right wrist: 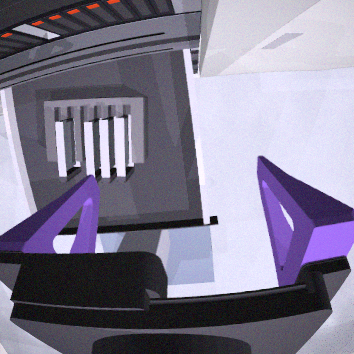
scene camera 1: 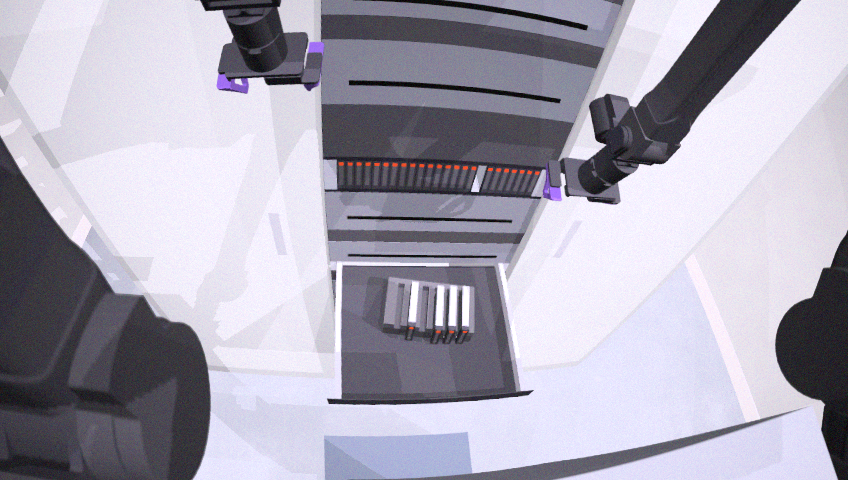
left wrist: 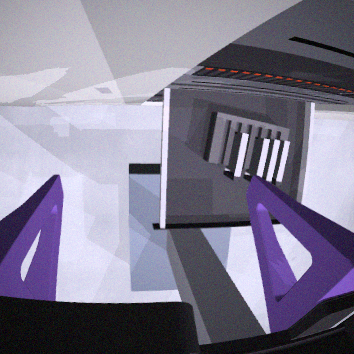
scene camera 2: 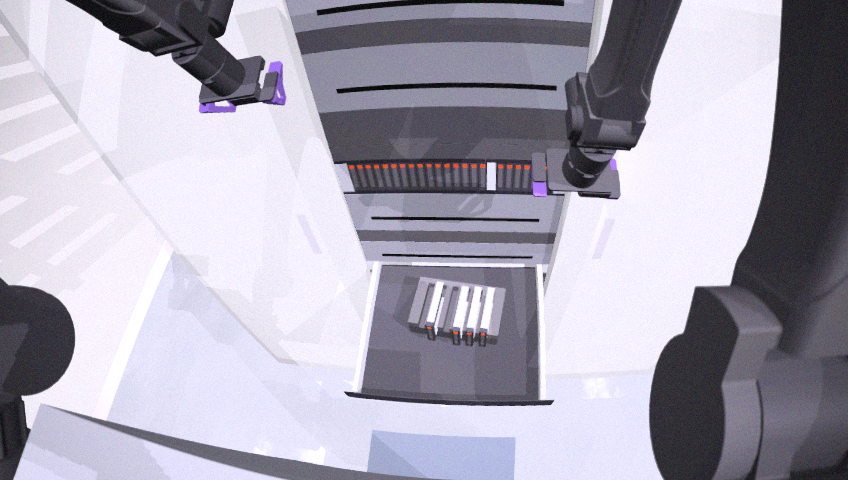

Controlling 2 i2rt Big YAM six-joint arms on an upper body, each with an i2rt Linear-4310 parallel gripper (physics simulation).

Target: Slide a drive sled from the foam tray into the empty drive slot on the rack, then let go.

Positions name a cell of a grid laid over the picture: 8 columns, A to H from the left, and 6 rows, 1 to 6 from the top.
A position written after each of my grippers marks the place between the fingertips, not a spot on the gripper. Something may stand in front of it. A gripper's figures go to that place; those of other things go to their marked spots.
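The ribbed foam tray (scene camera 2: E4) is 105 cm from the lens; the white cabinet walls (scene camera 2: C3) are 105 cm from the lens. The dark shelf (scene camera 2: D5) is 104 cm from the lens. My right gripper (scene camera 2: F3) is 72 cm from the lens, my left gripper (scene camera 2: C2) is 71 cm from the lens.
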